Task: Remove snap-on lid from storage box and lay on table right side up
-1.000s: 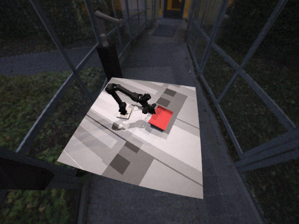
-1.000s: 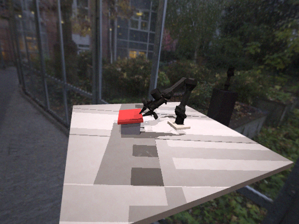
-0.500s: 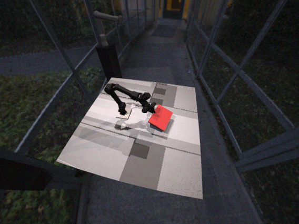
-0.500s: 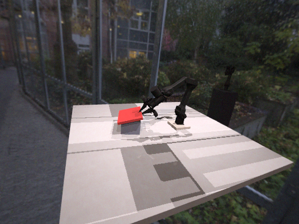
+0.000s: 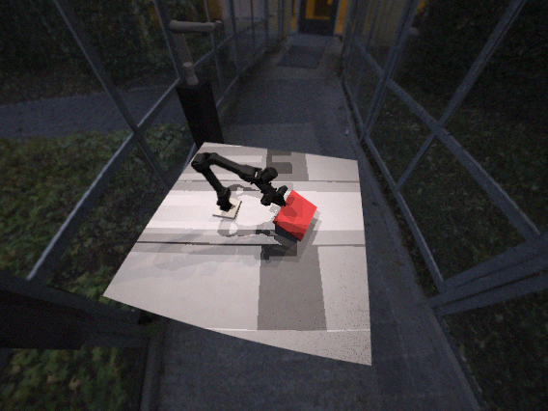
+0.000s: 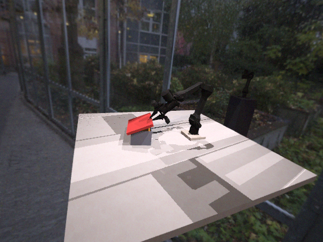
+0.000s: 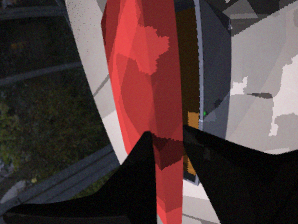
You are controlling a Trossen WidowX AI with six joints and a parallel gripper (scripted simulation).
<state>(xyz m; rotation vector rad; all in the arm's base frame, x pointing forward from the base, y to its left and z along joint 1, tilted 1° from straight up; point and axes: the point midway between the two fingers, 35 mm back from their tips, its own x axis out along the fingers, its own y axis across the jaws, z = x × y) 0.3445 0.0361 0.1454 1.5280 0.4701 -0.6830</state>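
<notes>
The red lid lies 7 cm ahead of my gripper tip, 3 cm below it and 1 cm to the right of it. Round my gripper tip: grey storage box 10 cm below, 6 cm ahead, 1 cm to the right.
</notes>
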